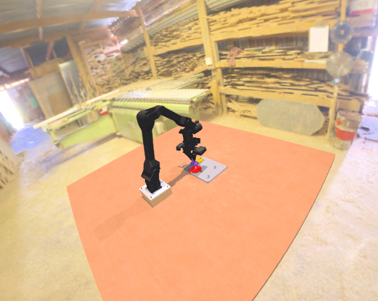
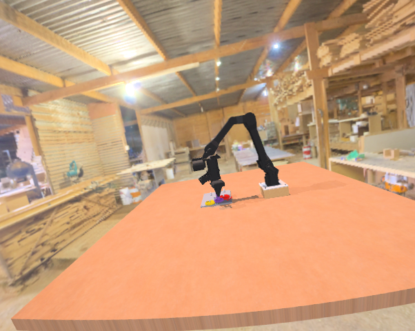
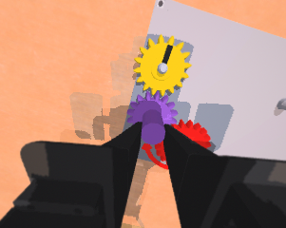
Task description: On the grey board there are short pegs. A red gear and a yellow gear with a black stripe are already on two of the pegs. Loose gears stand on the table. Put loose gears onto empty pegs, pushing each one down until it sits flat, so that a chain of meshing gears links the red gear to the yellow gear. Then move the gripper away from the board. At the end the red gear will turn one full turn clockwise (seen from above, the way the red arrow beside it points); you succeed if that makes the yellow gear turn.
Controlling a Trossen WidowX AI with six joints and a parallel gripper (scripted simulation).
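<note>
The purple gear is 10 mm below my gripper tip. Also, from my gripper tip: red gear 50 mm to the right, 30 mm below, 20 mm behind; yellow gear 50 mm ahead, 30 mm below, 10 mm to the left.
</note>
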